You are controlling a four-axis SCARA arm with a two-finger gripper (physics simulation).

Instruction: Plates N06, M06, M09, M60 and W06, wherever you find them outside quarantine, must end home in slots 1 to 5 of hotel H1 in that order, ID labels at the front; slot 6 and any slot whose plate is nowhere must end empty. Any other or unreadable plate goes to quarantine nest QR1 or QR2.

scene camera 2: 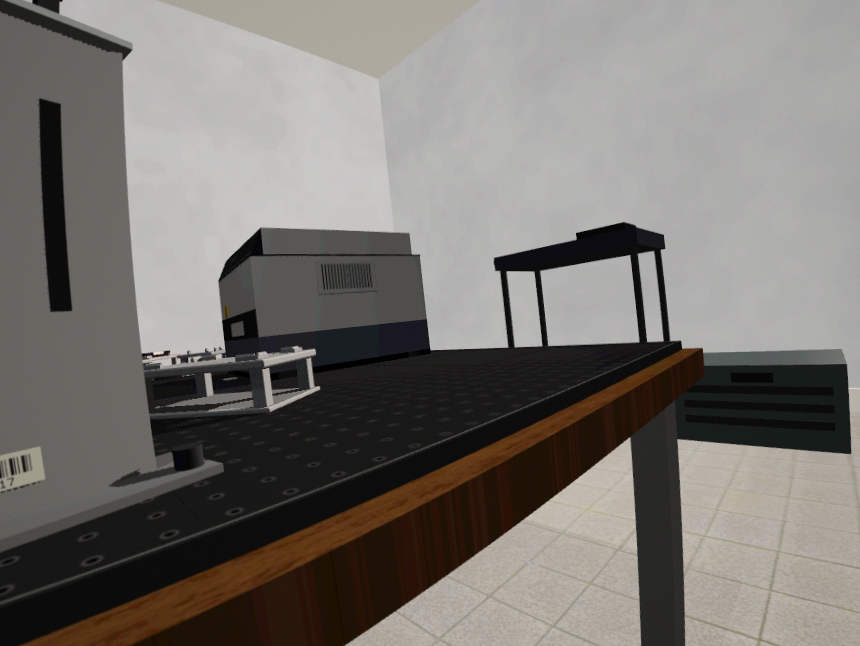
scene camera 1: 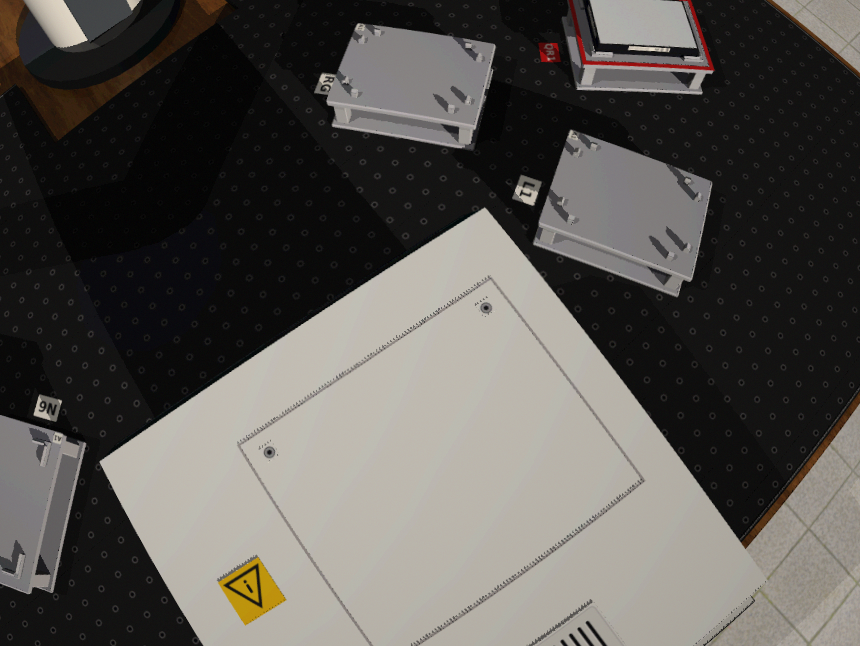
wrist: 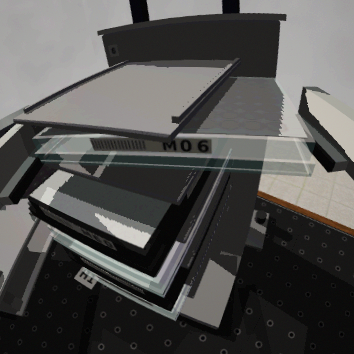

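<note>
My gripper is shut on the clear plate M06, which lies between the fingers with its ID label facing the wrist camera. The plate is level, under a grey top shelf and reaching out to its right; whether they touch cannot be told. Below stands hotel H1, its H1 tag at the foot. It holds a black plate with a grey top, its label dark and blurred, and clear and dark plate edges beneath. Nest QR1 bears a dark plate with a pale top, its label too small to read.
Nest RG and nest L1 are bare. Another nest is at the left edge. A large cream machine fills the lower middle. A grey tower stands at the table edge, a boxy instrument farther back.
</note>
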